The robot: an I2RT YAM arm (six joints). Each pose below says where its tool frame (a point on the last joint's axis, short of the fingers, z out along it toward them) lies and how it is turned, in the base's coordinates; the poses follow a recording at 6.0 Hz.
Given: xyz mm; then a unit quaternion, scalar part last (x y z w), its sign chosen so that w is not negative.
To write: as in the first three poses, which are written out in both.
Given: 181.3 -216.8 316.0 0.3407 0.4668 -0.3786 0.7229
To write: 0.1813 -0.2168 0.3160 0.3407 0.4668 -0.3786 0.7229
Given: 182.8 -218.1 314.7 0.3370 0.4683 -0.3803 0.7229
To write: 0.1828 -0.2181 0.3147 0.3370 0.4683 -0.3803 0.7229
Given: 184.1 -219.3 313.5 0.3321 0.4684 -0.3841 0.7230
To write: 0.1841 -0.2193 0.3135 0.3321 0.4684 -0.3841 0.7230
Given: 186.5 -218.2 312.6 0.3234 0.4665 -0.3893 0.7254
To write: 0.1865 -0.2182 0.3126 0.3234 0.4665 -0.3893 0.7254
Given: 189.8 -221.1 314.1 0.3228 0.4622 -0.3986 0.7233
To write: 0.1898 -0.2211 0.3141 0.3228 0.4622 -0.3986 0.7233
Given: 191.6 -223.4 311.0 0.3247 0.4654 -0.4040 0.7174
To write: 0.1916 -0.2234 0.3110 0.3247 0.4654 -0.4040 0.7174
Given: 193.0 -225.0 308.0 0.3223 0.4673 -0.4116 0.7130
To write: 0.1930 -0.2250 0.3080 0.3223 0.4673 -0.4116 0.7130
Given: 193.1 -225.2 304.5 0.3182 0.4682 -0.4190 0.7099
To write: 0.1931 -0.2252 0.3045 0.3182 0.4682 -0.4190 0.7099
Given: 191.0 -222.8 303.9 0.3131 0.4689 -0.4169 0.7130
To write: 0.1910 -0.2228 0.3039 0.3131 0.4689 -0.4169 0.7130
